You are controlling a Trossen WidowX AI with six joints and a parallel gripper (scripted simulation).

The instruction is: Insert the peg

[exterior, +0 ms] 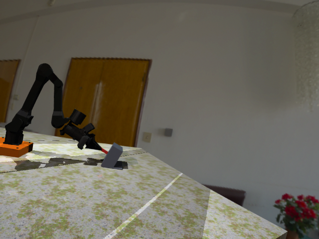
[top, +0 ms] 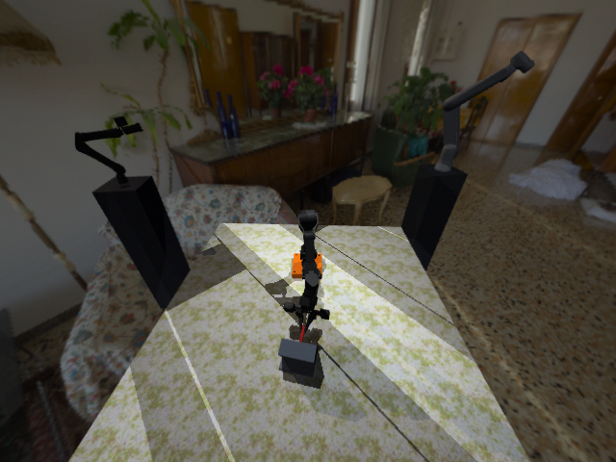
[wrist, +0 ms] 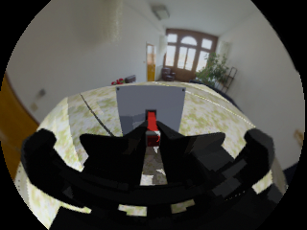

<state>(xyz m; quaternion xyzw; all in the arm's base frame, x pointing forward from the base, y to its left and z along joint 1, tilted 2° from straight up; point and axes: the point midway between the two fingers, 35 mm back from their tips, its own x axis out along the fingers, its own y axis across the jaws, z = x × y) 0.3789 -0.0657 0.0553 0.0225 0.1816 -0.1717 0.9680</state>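
Now: the dark grey sloped panel 60 mm ahead of my gripper tip, 20 mm to the right of it and 20 mm below it. Round my gripper tip: red peg: 10 mm behind, 10 mm above.
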